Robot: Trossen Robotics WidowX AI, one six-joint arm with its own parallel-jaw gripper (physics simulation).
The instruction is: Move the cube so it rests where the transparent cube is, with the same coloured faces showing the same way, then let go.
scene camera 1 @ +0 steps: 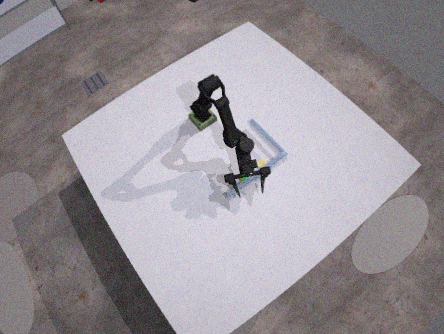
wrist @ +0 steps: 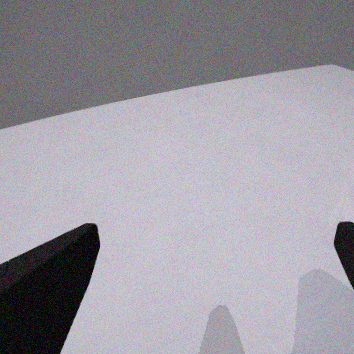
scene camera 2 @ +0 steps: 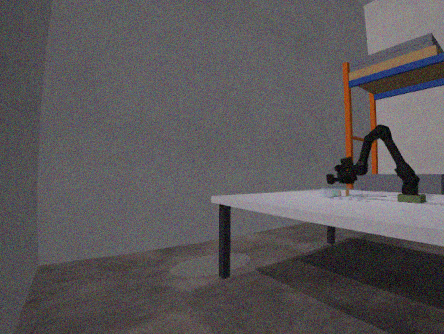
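Where they show: gripper, between the fingertips: (scene camera 1: 251,195) (wrist: 217,234) (scene camera 2: 333,182); arm's base, origin of its link: (scene camera 1: 203,115) (scene camera 2: 410,194).
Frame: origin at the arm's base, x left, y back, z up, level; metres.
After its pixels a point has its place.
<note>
My gripper (scene camera 1: 251,193) {x -0.166, y -0.459, z 0.046 m} (wrist: 217,234) {x -0.166, y -0.459, z 0.046 m} is open with nothing between its fingers, above the table; it also shows from the side in scene camera 2. A small patch of bright green and orange (scene camera 1: 243,178) {x -0.118, y -0.370, z 0.004 m}, likely part of the coloured cube, shows just behind the fingers in scene camera 1, mostly hidden by the gripper. A pale yellow patch (scene camera 1: 261,163) {x -0.013, y -0.380, z 0.004 m} lies beside the wrist, possibly the transparent cube; I cannot tell surely. In scene camera 2 an orange patch (scene camera 2: 347,192) {x 0.117, y -0.276, z 0.003 m} and a pale greenish patch (scene camera 2: 336,193) show low under the gripper. Neither cube shows in the wrist view.
A blue angled border (scene camera 1: 269,136) {x 0.105, y -0.325, z 0.024 m} lies on the white table (scene camera 1: 300,225) {x -0.106, y -0.677, z -0.035 m} (scene camera 2: 275,207) {x 0.589, y -0.419, z -0.042 m}, running beneath the gripper. The arm stands on a green base (scene camera 1: 202,120) {x -0.023, y -0.022, z 0.006 m} (scene camera 2: 411,198) {x 0.052, y 0.010, z -0.015 m}. A shelf rack (scene camera 2: 347,110) with orange posts stands behind the table. Arm shadows fall across the table top.
</note>
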